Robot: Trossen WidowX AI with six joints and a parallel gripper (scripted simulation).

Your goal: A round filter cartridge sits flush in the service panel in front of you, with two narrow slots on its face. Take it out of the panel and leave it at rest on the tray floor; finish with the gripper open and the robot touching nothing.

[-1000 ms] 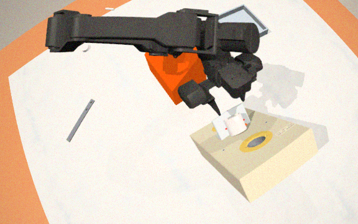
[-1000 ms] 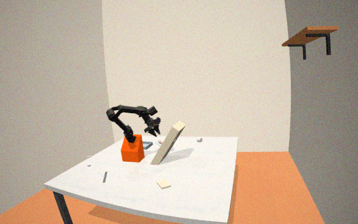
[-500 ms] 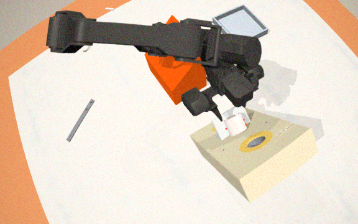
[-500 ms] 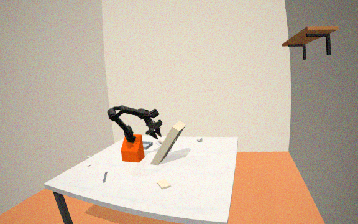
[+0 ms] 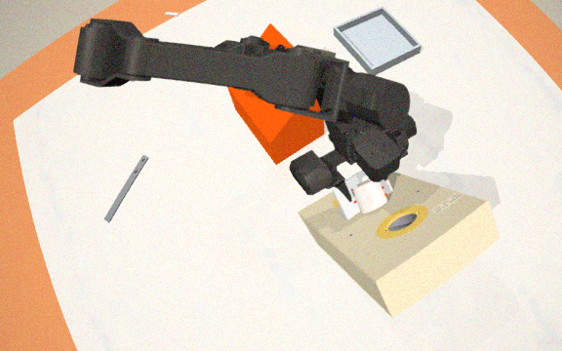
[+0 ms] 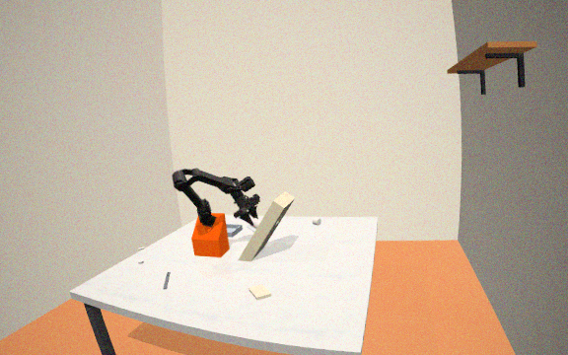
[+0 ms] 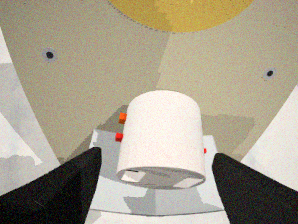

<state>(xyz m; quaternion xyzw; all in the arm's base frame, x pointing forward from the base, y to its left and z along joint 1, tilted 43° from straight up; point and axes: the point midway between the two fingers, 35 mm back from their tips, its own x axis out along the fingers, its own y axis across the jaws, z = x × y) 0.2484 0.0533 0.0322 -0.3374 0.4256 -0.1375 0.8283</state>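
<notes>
My gripper tip is right at the round filter cartridge. Round my gripper tip: service panel: 50 mm ahead, 20 mm below; then grey tray: 350 mm behind, 260 mm to the left, 160 mm below.
</notes>
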